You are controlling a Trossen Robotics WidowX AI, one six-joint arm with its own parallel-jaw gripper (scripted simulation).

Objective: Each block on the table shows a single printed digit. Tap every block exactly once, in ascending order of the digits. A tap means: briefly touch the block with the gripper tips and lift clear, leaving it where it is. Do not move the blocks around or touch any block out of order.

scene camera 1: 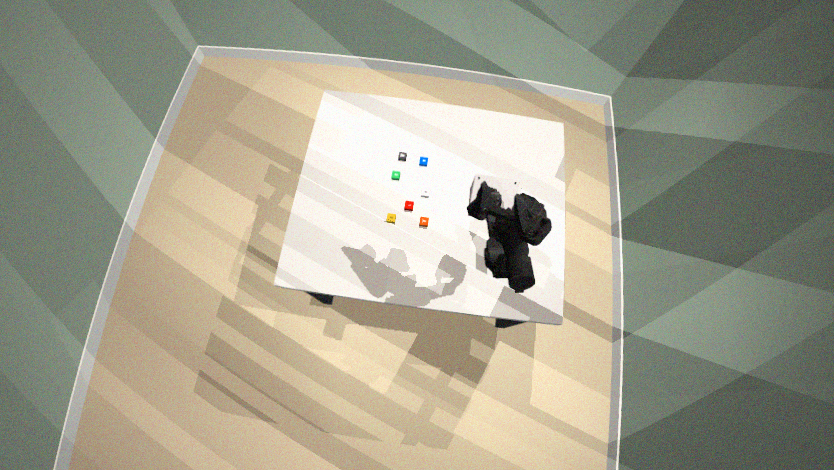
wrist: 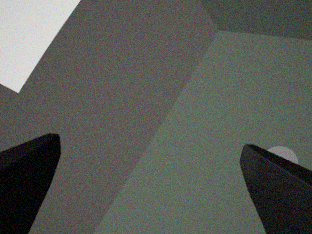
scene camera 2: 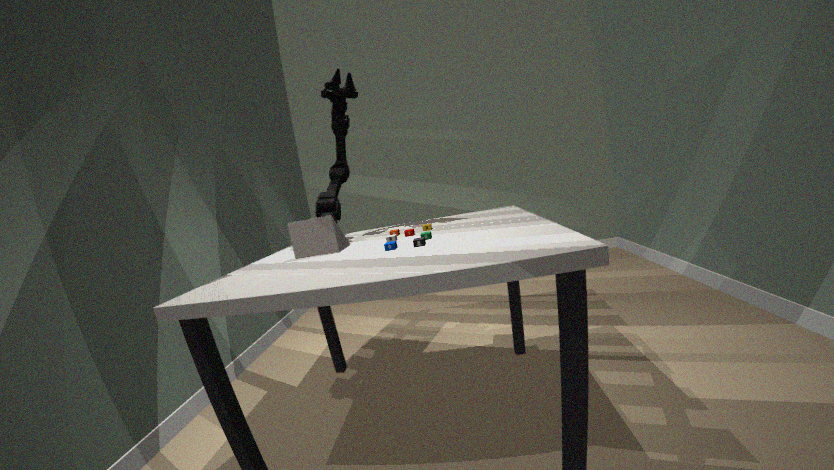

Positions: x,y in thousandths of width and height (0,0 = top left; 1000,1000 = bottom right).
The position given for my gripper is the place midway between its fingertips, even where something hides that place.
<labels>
My gripper shows in scene camera 1 (599,401), in the wrist view (492,639) and in scene camera 2 (412,150).
</labels>
